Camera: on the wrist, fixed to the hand. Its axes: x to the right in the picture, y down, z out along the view.
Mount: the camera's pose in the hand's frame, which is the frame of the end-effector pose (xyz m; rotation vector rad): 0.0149 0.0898 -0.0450 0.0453 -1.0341 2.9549
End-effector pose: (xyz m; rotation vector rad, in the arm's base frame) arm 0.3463 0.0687 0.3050 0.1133 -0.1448 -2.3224
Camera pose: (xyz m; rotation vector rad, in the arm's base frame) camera 0.4063 -0.0065 0.2725 -0.7390 -0.3925 0.7463
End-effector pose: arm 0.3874 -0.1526 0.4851 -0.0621 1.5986 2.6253
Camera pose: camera 0.3655 -0.2331 0.5429 -1.7672 -0.0527 -0.0810
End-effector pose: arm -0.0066 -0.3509 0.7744 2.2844 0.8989 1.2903
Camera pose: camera -0.0082 -0.4060 0.8597 -1.1957 2.1278 0.2524
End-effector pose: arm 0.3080 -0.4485 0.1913 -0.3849 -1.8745 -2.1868
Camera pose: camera 0.3229 -0.5067 0.2732 -2.0600 0.1722 0.3869
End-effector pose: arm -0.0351 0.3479 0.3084 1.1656 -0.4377 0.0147
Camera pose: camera -0.0279 0.4210 0.3785 0.5287 2.3495 -1.7652
